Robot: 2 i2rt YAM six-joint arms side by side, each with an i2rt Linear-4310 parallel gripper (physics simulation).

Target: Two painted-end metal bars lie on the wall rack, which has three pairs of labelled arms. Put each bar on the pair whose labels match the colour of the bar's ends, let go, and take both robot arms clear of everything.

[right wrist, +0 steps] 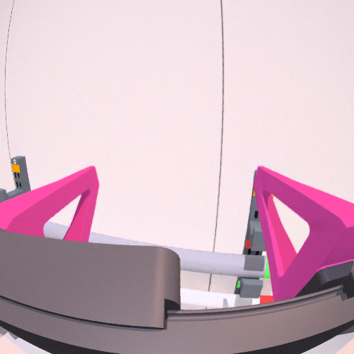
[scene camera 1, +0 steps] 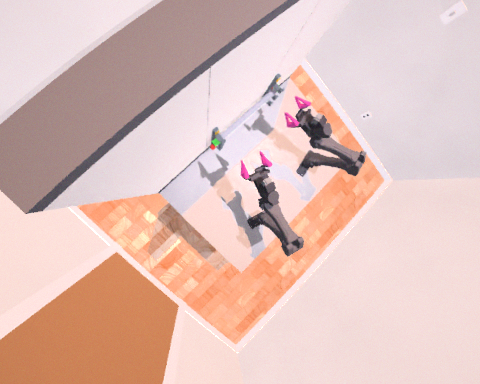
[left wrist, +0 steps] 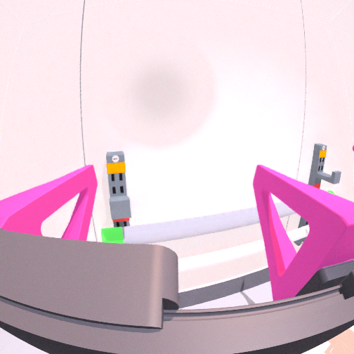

In view: my left gripper [left wrist: 174,173], my right gripper [right wrist: 176,174], a red-ended bar [left wrist: 188,263] and a green-ended bar [left wrist: 147,233].
The red-ended bar shows as well in the right wrist view [right wrist: 195,297]. The green-ended bar is seen too in the right wrist view [right wrist: 245,265].
